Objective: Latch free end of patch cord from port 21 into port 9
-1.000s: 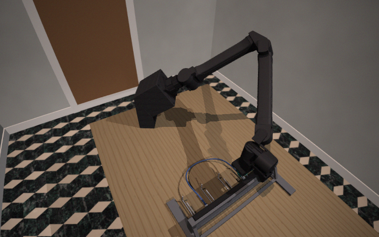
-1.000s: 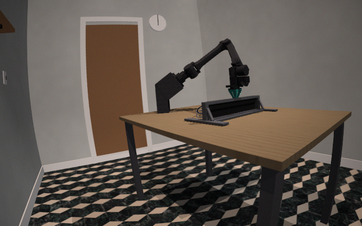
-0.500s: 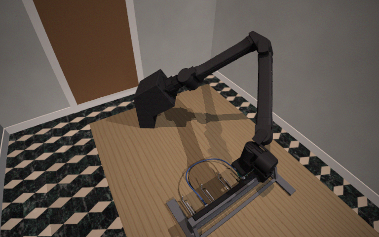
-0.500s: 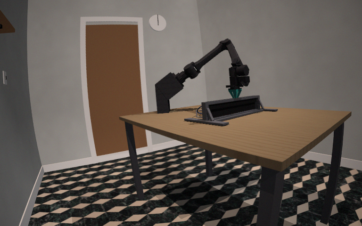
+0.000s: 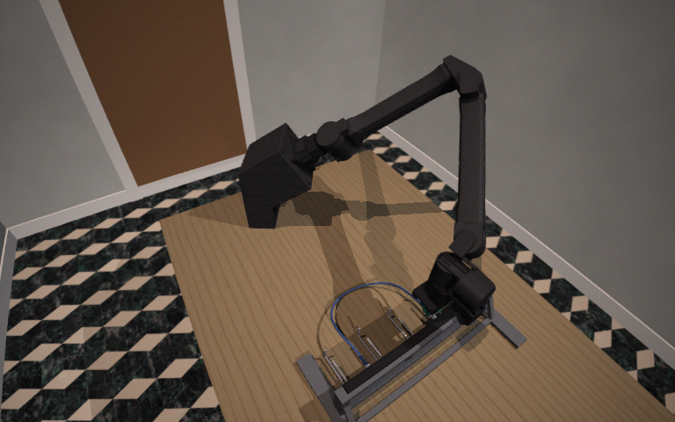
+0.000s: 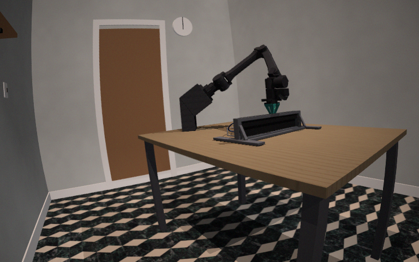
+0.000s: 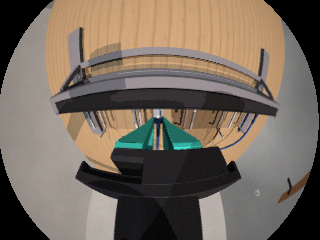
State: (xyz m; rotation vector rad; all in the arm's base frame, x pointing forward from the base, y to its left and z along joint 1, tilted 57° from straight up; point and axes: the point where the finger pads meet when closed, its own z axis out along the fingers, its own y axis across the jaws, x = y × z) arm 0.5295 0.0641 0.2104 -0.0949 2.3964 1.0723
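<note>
My gripper is now 2 cm short of the plug and 1 cm to the right of it.
</note>
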